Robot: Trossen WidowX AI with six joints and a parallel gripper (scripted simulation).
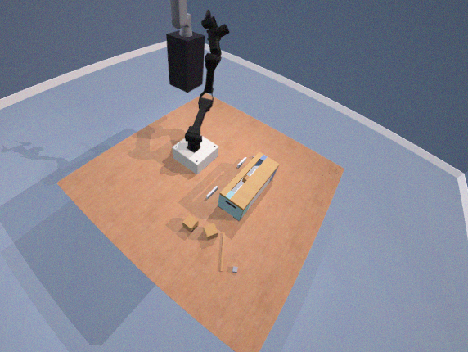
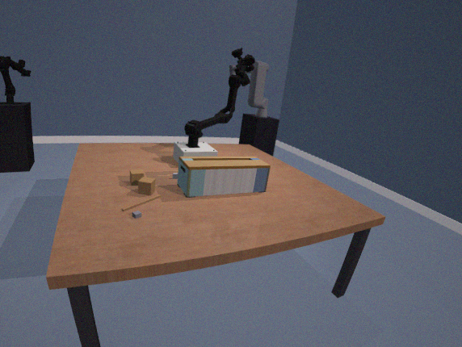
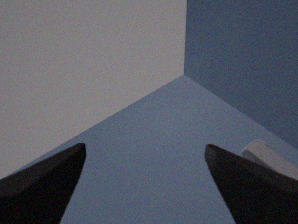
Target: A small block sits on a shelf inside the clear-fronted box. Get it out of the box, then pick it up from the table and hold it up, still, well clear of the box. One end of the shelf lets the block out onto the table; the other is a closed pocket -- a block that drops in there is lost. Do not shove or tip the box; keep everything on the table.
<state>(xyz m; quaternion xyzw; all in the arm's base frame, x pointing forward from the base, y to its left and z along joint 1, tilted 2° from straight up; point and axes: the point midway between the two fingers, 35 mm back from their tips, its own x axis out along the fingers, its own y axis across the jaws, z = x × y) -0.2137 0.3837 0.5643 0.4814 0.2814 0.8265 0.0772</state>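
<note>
The brown block is 58 cm ahead of my gripper tip, 39 cm to the right of it and 61 cm below it. The rest, counted from my gripper tip: box: 57 cm ahead, 39 cm to the right, 63 cm below; then thin wooden stick: 69 cm ahead, 77 cm to the right, 69 cm below.
</note>
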